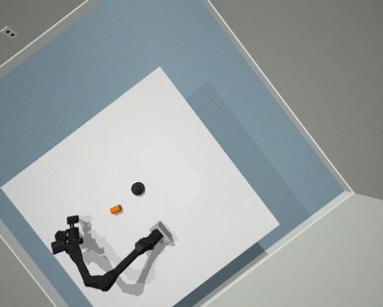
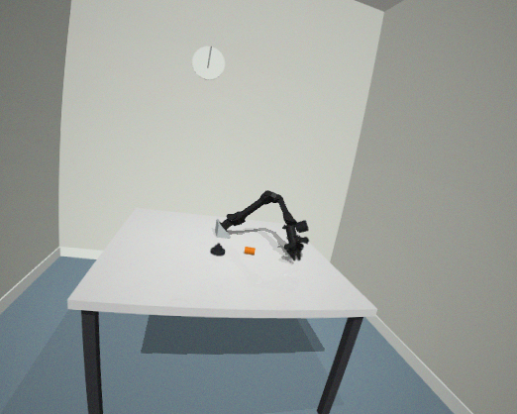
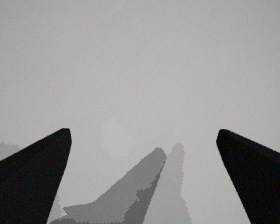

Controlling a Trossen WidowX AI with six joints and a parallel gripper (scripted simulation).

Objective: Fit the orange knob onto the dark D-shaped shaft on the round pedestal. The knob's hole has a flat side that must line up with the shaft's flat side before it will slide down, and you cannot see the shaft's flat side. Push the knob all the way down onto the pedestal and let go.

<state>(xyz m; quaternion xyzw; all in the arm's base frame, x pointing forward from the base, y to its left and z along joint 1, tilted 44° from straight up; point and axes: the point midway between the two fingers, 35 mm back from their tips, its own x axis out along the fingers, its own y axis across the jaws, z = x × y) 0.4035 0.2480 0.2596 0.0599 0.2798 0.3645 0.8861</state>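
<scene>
Right now my gripper tip is 260 mm to the left of the orange knob and 130 mm past it. Round my gripper tip: pedestal (450 mm to the right, 120 mm behind, 10 mm above).
</scene>
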